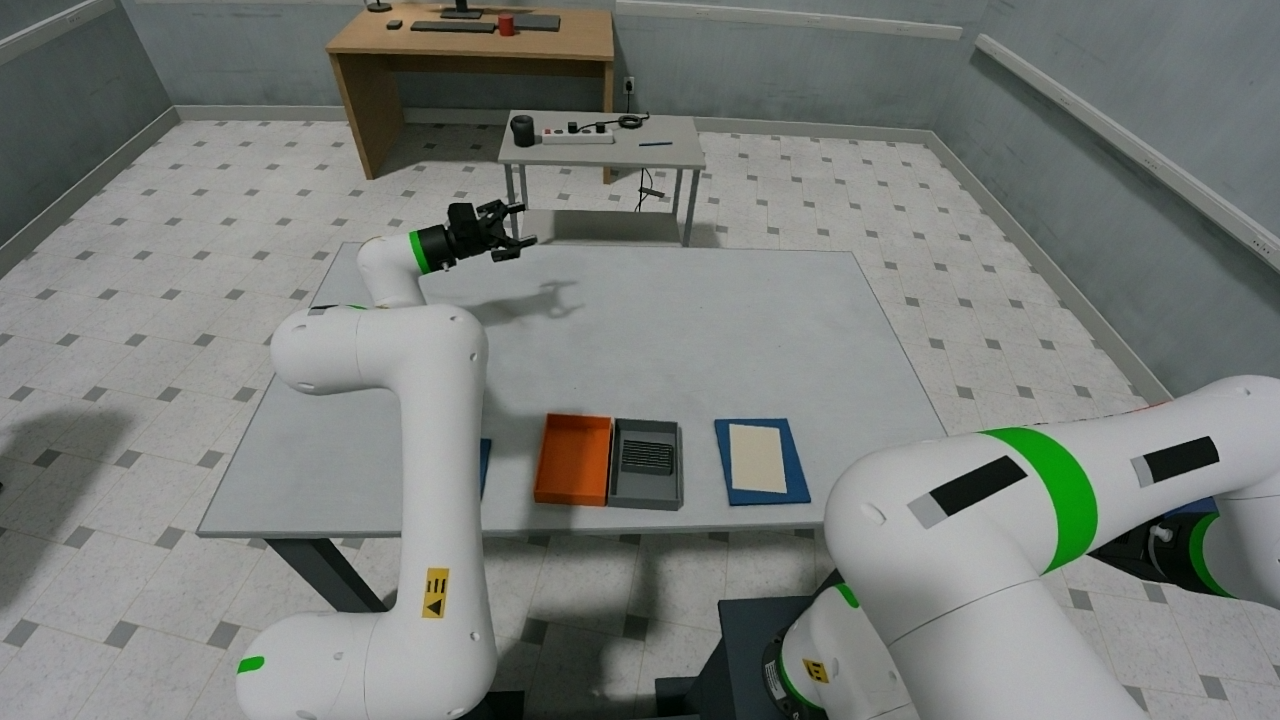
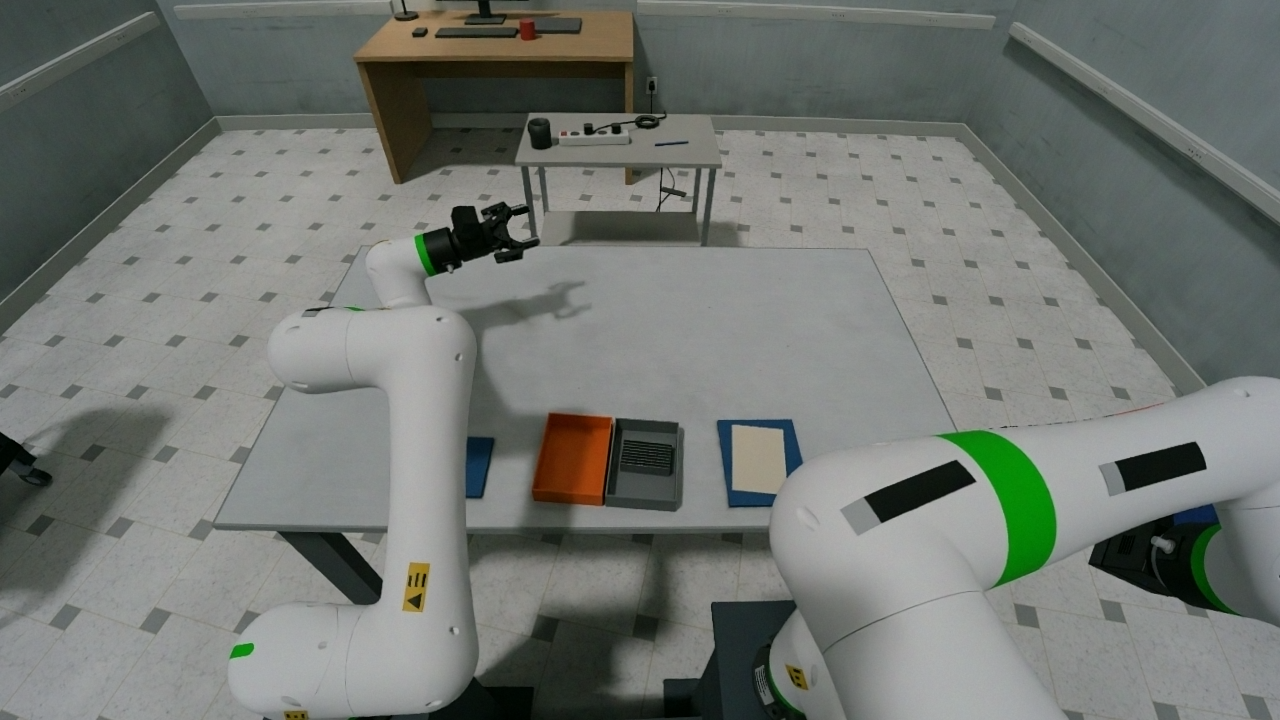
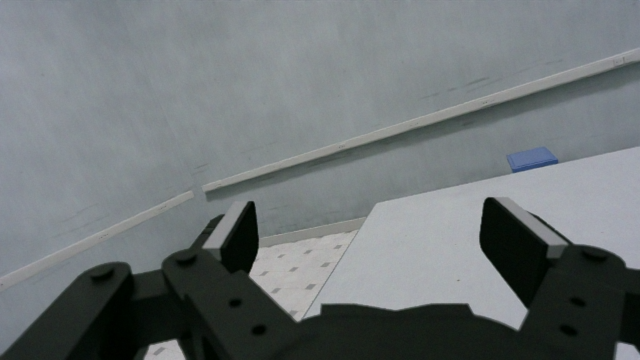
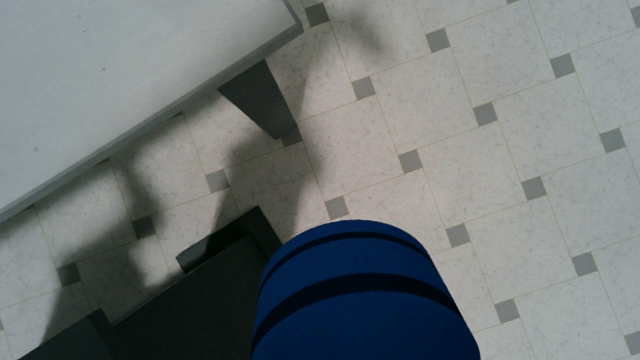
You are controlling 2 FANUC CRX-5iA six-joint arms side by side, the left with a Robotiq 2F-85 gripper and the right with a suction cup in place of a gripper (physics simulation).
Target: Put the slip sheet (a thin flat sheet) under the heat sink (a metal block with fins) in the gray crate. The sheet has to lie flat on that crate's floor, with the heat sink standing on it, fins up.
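Note:
The slip sheet (image 1: 757, 458) (image 2: 758, 458) is a thin cream rectangle lying flat on a blue mat (image 1: 795, 474) (image 2: 791, 447), right of the crates. The heat sink (image 1: 647, 456) (image 2: 647, 456), dark with fins up, stands in the gray crate (image 1: 640, 497) (image 2: 640, 497), and bare crate floor shows around it. My left gripper (image 1: 522, 223) (image 2: 527, 225) (image 3: 367, 230) is open and empty, raised over the table's far left part, far from the crates. My right suction cup (image 4: 367, 310), blue, carries nothing and hangs beyond the table's front edge, off to the right.
An orange crate (image 1: 572, 458) (image 2: 572, 458) stands against the gray crate's left side. Another blue mat (image 1: 484, 465) (image 2: 477, 465) is partly hidden behind my left arm. A small table (image 1: 662, 156) (image 2: 680, 156) with a power strip stands beyond the worktable.

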